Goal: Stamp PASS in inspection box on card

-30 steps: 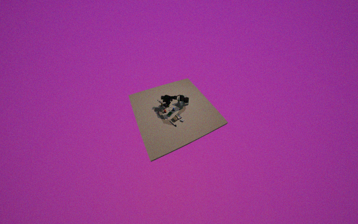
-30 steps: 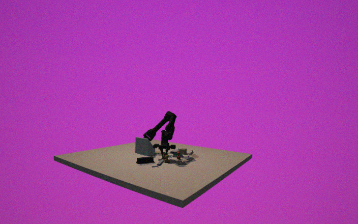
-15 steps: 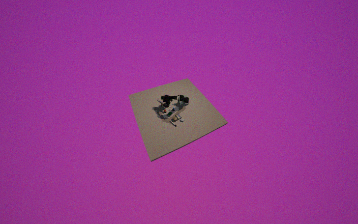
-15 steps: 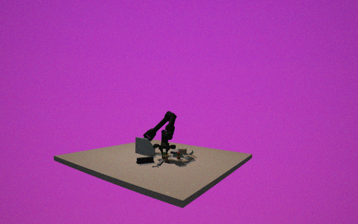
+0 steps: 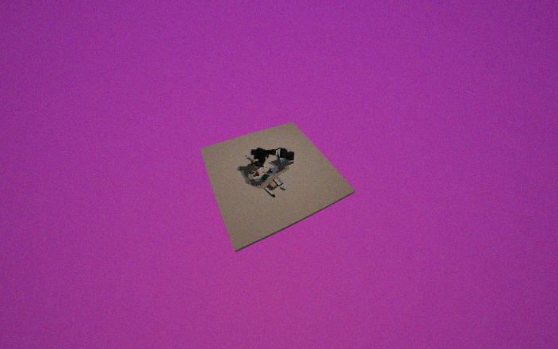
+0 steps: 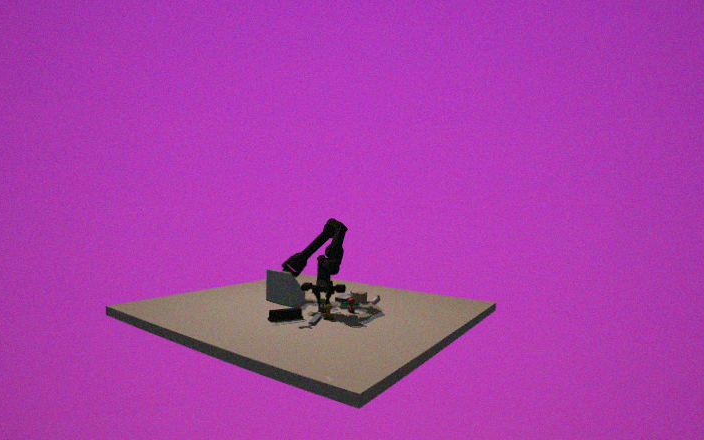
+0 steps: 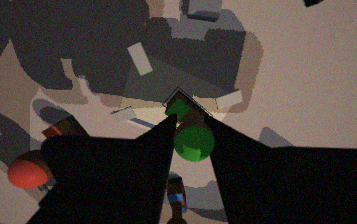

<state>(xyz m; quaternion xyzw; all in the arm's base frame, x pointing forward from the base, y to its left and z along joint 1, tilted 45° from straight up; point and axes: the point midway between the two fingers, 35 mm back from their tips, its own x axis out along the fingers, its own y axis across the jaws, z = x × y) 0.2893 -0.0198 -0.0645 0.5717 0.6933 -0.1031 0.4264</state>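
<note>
The white card is 3 cm below my gripper tip, 1 cm to the left of it and 1 cm ahead of it. Round my gripper tip: blue-knobbed stamp (11 cm to the left, 5 cm behind); yellow-knobbed stamp (8 cm ahead, 7 cm to the right); green-knobbed stamp (right at my gripper tip).
</note>
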